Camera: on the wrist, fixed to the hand. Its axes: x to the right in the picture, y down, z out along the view.
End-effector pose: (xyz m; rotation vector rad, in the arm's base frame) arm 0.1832 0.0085 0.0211 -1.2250 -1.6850 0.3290
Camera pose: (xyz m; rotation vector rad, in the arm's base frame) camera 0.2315 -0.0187 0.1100 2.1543 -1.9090 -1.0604
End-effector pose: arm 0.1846 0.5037 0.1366 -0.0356 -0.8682 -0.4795
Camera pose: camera 0.2451 0.4324 0.0894 -1.0687 0.6054 2.2971
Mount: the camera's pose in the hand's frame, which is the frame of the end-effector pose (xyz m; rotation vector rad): 0.0260 -0.0460 -0.0905 0.1242 -0.6155 -2.9781
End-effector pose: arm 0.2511 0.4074 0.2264 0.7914 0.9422 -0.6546
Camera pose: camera 0.1864 0.4524 0.1573 1.2287 -0.5927 2.4119
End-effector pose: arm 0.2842 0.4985 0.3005 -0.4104 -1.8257 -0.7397
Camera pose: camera 0.3118 0.4026 0.3324 -1.7498 0.8169 1.1808
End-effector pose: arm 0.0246 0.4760 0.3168 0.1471 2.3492 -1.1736
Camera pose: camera -0.0476 0.5142 0.3825 2.5182 -0.0727 0.8620
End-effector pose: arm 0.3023 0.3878 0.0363 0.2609 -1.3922 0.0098
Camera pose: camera 0.4022 0.3563 0.0396 -1.9673 0.2003 2.1978
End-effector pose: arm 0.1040 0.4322 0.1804 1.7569 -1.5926 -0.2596
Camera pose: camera 0.1991 0.4406 0.2237 -1.7421 -1.5371 1.3142
